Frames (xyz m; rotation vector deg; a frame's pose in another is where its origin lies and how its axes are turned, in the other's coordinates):
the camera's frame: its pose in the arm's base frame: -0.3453 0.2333 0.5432 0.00 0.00 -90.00
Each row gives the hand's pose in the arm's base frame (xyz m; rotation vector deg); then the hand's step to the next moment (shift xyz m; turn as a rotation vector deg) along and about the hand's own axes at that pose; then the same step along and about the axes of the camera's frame.
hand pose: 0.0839 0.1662 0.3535 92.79 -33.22 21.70
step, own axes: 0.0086 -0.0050 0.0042 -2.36 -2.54 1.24
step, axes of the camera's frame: 0.0051 0.0095 0.0001 0.72 -0.58 -3.56
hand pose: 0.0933 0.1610 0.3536 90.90 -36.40 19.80
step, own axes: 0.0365 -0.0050 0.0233 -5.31 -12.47 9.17
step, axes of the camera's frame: 0.0298 0.0286 0.0138 7.77 1.69 -14.30
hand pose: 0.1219 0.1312 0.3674 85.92 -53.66 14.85
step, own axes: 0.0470 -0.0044 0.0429 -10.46 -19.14 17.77
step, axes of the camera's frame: 0.0581 0.0175 0.0197 14.38 -0.24 -24.18
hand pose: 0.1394 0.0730 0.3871 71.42 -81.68 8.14
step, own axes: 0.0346 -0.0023 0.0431 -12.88 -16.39 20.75
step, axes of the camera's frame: 0.0510 -0.0176 0.0120 13.88 -4.74 -25.49
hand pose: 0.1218 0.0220 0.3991 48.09 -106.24 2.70
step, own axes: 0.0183 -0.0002 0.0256 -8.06 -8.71 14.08
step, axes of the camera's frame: 0.0199 -0.0241 0.0036 7.96 -4.72 -15.92
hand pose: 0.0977 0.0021 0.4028 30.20 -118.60 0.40
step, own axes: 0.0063 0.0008 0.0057 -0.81 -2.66 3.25
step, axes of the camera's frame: 0.0028 -0.0077 0.0023 2.81 -1.31 -2.95
